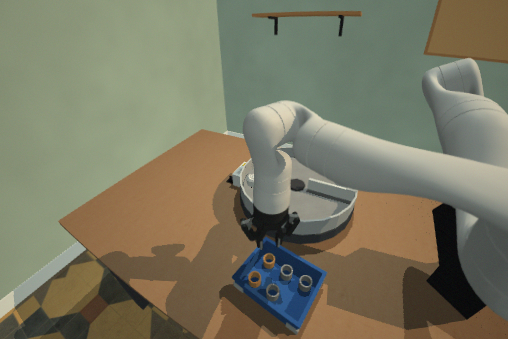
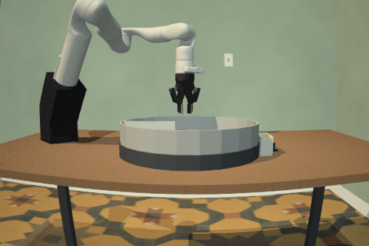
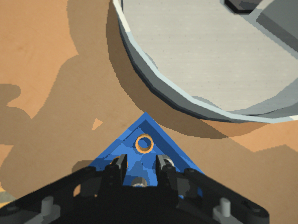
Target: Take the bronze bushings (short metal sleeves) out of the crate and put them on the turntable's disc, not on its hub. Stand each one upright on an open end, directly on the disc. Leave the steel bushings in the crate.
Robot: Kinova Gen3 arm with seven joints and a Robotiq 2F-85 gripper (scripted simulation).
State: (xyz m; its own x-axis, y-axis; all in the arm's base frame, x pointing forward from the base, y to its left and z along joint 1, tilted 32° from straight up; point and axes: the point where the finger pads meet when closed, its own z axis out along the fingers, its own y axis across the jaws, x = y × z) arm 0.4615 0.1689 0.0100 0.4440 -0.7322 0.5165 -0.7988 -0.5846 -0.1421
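Right now the blue crate is 4 cm behind my hand, 4 cm to the left of it and 10 cm below it. The rest, counted from my hand: turntable disc (1 cm behind, 31 cm to the right, 7 cm below).
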